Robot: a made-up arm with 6 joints.
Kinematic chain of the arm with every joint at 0, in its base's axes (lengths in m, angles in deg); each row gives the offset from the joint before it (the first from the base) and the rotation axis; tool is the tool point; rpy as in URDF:
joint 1: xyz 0 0 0.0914 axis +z
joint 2: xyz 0 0 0 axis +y
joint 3: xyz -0.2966 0 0.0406 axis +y
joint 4: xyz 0.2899 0 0.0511 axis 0.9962 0 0.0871
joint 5: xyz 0 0 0 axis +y
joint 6: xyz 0.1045 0 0.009 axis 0.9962 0 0.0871
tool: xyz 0 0 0 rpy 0 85 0
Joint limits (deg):
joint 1: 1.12..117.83
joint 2: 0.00..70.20
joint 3: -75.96..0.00
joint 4: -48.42..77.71
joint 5: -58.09..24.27
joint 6: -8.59..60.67
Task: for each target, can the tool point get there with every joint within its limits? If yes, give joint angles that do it. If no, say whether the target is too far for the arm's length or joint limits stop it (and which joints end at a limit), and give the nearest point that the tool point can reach.
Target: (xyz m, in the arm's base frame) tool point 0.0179 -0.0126 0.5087
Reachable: yes | joints 49.12 17.82 -52.30 42.80 -17.90 53.25
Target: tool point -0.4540 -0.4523 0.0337
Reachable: no: joint limits stop it (at a limit: joint 2, joint 3, joint 5) | nearest point -0.2515 -0.2505 0.4945 | short by 0.542 m
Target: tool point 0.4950 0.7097 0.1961
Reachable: no: too far | nearest point 0.1882 0.2699 0.3049 | short by 0.547 m
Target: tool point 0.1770 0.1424 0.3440
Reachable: yes | joints 53.24 51.17 -34.12 49.25 -45.45 3.97
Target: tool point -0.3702 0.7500 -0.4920
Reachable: no: too far | nearest point -0.0990 0.2005 0.1055 | short by 0.856 m
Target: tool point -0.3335 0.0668 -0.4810
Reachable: no: joint limits stop it (at a limit: joint 1, joint 2, joint 3, joint 5) | nearest point -0.0834 0.0758 0.0337 | short by 0.572 m
